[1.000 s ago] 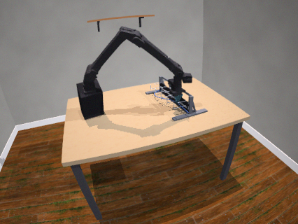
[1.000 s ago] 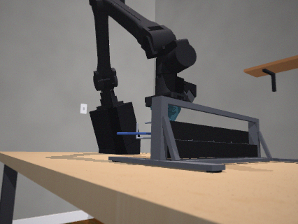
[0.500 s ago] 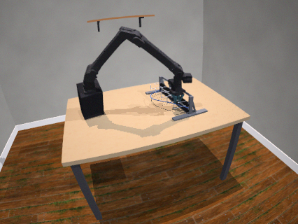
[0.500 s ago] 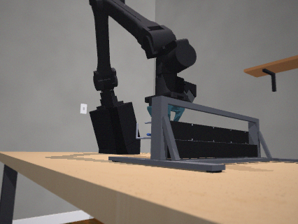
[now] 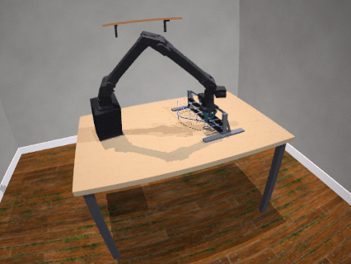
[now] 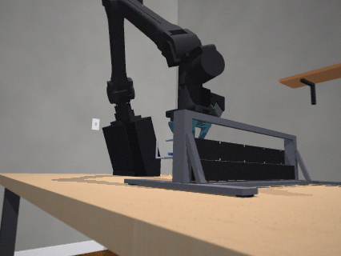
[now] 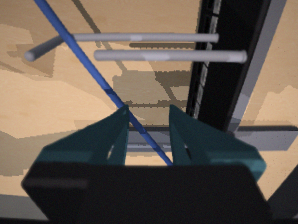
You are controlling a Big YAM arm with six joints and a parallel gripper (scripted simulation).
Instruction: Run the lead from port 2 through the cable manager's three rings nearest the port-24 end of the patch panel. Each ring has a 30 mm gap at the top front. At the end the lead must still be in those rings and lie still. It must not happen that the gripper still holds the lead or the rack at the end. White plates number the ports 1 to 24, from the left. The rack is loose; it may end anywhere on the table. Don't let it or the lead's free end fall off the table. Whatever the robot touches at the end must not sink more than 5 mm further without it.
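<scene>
Right now the grey rack is 150 mm to the left of my hand, 60 mm ahead of it and 10 mm below it.
</scene>
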